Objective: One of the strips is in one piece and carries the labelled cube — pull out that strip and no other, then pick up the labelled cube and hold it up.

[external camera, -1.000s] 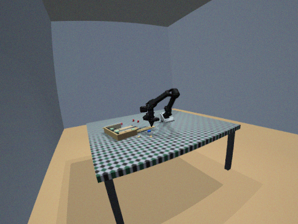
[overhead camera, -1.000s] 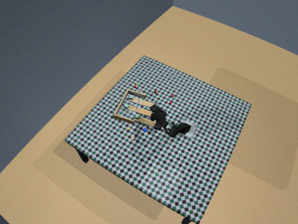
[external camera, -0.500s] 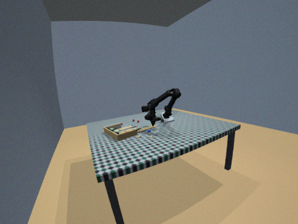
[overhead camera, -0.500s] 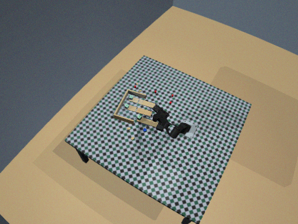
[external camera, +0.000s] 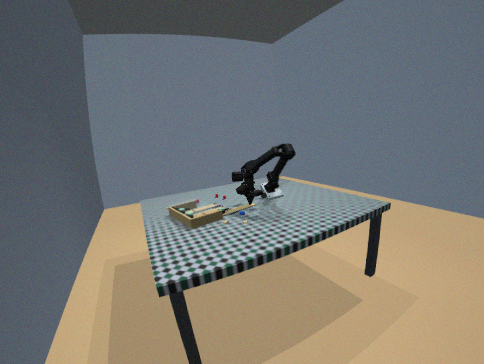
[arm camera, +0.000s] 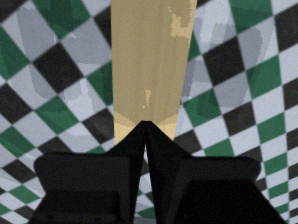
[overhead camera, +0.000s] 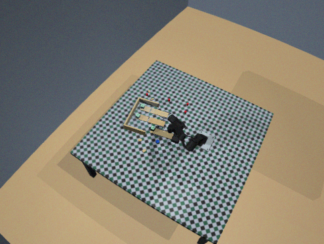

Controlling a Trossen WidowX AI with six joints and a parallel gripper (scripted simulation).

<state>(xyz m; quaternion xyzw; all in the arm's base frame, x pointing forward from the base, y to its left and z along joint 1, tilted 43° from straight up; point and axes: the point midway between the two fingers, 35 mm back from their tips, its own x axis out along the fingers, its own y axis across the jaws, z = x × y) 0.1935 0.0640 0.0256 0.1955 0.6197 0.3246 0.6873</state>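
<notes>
The blue disc lies 120 mm ahead of my gripper tip and 120 mm to the left of it.
</notes>
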